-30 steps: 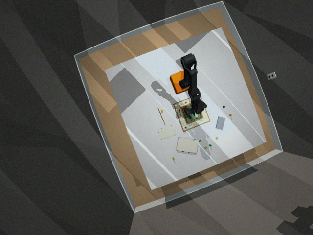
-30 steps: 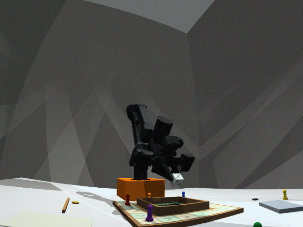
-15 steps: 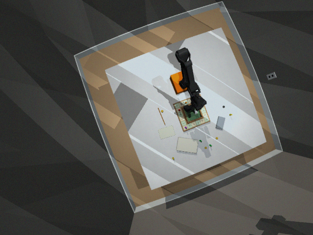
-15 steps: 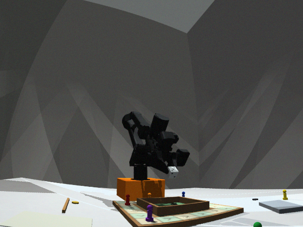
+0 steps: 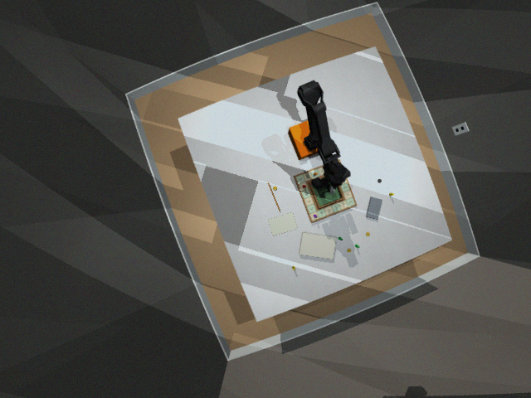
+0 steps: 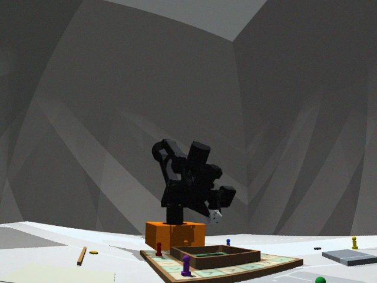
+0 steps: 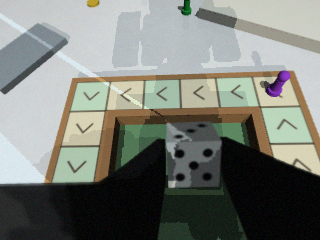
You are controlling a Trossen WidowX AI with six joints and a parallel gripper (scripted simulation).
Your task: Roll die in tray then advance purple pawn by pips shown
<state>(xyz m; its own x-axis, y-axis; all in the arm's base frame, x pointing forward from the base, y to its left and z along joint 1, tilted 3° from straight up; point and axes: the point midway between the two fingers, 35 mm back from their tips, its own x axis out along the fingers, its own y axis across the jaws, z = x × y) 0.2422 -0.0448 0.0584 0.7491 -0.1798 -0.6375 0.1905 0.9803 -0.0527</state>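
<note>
My gripper tip is now 5 cm above the grey die. The rest, counted from my gripper tip: purple pawn: 13 cm to the right, 9 cm below, 8 cm ahead; then red pawn: 9 cm to the right, 9 cm below, 9 cm behind; then orange pawn: 12 cm behind, 9 cm below.
</note>
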